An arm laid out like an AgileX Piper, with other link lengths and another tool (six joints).
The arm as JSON. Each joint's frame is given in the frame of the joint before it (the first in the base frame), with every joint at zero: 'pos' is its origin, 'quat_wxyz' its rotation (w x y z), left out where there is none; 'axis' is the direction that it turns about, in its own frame. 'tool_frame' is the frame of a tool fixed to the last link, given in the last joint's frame.
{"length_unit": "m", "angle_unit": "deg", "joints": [
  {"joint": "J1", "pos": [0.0, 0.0, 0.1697], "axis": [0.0, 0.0, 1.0]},
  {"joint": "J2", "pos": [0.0, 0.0, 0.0], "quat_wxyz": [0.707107, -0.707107, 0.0, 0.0], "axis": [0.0, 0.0, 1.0]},
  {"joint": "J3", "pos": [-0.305, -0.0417, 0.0], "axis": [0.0, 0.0, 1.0]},
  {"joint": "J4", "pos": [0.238, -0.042, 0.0], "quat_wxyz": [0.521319, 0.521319, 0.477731, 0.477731], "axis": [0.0, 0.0, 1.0]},
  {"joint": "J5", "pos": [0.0, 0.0, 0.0], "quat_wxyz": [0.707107, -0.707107, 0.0, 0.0], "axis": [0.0, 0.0, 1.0]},
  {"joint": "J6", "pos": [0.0, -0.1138, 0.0], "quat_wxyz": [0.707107, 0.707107, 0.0, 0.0], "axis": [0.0, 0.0, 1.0]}
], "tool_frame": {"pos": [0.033, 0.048, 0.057], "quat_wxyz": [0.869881, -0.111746, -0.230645, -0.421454]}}
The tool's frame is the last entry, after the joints.
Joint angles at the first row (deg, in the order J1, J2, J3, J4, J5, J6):
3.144, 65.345, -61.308, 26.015, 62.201, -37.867
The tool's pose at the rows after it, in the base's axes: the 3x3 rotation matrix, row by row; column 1 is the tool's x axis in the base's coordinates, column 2 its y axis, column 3 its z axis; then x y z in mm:
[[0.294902, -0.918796, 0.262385], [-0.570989, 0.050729, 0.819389], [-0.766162, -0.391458, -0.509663]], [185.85, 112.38, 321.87]
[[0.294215, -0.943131, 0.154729], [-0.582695, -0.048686, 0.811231], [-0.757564, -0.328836, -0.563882]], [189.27, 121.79, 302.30]
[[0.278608, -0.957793, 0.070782], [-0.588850, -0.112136, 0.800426], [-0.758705, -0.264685, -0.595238]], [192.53, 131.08, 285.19]
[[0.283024, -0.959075, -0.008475], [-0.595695, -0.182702, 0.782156], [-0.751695, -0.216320, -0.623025]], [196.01, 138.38, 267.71]
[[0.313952, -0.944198, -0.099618], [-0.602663, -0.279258, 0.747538], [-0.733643, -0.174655, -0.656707]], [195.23, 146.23, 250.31]
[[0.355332, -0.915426, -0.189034], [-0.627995, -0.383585, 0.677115], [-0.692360, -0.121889, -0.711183]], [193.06, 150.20, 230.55]
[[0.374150, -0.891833, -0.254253], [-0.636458, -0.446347, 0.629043], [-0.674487, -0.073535, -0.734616]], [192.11, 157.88, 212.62]
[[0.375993, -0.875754, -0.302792], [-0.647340, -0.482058, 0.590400], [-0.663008, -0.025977, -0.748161]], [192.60, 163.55, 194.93]
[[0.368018, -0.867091, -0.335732], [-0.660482, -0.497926, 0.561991], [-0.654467, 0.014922, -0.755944]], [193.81, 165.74, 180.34]
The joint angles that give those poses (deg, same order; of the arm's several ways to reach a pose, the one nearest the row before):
6.762, 70.006, -61.520, 25.651, 61.888, -41.171
10.868, 74.608, -61.520, 23.791, 61.848, -42.054
13.769, 78.859, -61.519, 23.028, 61.704, -42.406
16.251, 82.898, -61.519, 22.266, 61.103, -43.834
19.699, 86.515, -61.521, 20.639, 60.557, -45.455
23.662, 90.207, -61.520, 16.682, 60.146, -45.835
26.670, 93.942, -61.520, 15.003, 59.219, -46.025
28.541, 97.666, -61.521, 13.987, 58.201, -46.074
29.346, 100.727, -61.520, 13.293, 57.457, -46.074

